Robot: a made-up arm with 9 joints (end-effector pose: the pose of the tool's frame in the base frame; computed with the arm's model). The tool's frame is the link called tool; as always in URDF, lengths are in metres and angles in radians.
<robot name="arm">
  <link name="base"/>
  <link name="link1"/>
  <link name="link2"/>
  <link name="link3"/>
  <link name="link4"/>
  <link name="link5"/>
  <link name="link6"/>
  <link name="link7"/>
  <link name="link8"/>
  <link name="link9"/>
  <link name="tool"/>
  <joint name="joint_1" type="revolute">
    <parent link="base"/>
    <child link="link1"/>
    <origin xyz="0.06 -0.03 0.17" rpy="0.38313 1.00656 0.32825"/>
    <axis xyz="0 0 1"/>
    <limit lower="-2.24" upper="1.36"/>
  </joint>
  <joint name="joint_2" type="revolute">
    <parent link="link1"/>
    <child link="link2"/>
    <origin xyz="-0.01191 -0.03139 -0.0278" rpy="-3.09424 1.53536 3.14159"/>
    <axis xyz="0 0 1"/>
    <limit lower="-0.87" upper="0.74"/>
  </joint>
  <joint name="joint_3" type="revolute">
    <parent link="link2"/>
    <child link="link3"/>
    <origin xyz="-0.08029 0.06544 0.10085" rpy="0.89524 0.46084 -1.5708"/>
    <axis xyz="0 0 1"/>
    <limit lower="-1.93" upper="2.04"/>
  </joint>
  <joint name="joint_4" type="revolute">
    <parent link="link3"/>
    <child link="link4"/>
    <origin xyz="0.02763 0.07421 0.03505" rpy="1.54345 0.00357 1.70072"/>
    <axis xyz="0 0 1"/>
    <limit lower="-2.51" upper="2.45"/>
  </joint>
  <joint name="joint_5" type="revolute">
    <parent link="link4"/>
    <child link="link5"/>
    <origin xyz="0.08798 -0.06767 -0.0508" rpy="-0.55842 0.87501 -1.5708"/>
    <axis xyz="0 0 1"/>
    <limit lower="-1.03" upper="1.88"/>
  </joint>
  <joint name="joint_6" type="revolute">
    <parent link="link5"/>
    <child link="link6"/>
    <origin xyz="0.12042 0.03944 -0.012" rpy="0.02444 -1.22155 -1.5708"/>
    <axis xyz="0 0 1"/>
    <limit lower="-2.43" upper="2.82"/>
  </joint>
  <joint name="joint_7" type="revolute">
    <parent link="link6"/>
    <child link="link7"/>
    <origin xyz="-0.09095 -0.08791 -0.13" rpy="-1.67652 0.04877 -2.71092"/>
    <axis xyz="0 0 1"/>
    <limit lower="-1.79" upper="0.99"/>
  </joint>
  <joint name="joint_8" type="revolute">
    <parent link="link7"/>
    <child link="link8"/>
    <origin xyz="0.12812 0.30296 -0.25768" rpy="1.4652 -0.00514 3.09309"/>
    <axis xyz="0 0 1"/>
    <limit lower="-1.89" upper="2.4"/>
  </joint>
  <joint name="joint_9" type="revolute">
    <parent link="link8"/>
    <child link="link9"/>
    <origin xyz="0.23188 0.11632 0.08" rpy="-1.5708 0 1.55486"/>
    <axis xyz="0 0 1"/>
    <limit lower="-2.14" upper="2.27"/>
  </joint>
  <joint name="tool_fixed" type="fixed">
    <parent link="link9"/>
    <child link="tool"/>
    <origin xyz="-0.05 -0.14 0.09" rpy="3.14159 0 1.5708"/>
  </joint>
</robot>
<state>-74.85 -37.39 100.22 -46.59 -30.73 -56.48 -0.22 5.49 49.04</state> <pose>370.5 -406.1 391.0 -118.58 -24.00 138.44</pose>
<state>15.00 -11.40 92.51 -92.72 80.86 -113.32 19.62 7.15 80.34</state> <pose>216.4 -129.8 620.7 -144.60 28.33 -119.13</pose>
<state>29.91 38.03 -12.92 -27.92 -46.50 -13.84 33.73 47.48 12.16</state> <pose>352.7 -455.0 190.1 -120.71 -10.42 94.00</pose>
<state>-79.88 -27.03 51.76 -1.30 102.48 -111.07 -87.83 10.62 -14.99</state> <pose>218.5 -543.9 -674.5 144.04 -51.33 109.25</pose>
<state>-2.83 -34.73 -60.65 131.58 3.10 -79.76 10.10 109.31 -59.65</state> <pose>145.8 -525.3 -195.2 -134.54 70.00 26.36</pose>
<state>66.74 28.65 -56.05 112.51 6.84 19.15 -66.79 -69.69 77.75</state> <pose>-350.4 189.3 428.3 -79.29 -29.68 30.51</pose>
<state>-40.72 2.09 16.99 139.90 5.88 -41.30 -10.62 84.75 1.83</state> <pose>170.8 237.6 -552.5 15.81 -56.84 -20.19</pose>
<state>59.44 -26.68 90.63 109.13 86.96 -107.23 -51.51 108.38 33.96</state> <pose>846.0 -92.1 663.8 -121.18 18.69 157.58</pose>
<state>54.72 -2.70 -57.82 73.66 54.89 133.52 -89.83 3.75 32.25</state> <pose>210.3 -360.3 -373.6 -149.95 -61.32 136.04</pose>
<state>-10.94 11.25 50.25 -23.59 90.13 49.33 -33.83 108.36 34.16</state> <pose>298.8 -223.2 625.8 -87.92 54.97 94.84</pose>
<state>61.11 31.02 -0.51 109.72 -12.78 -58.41 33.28 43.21 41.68</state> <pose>-364.2 218.9 66.9 105.14 10.33 33.05</pose>
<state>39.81 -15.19 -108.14 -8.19 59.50 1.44 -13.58 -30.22 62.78</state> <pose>-51.2 166.8 -416.1 123.67 12.39 -18.96</pose>
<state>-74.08 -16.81 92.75 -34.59 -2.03 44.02 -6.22 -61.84 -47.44</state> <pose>534.2 -198.2 510.3 61.52 19.41 129.33</pose>
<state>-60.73 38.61 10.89 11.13 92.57 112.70 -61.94 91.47 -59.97</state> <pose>59.6 253.5 -134.7 -161.28 -12.74 -147.44</pose>
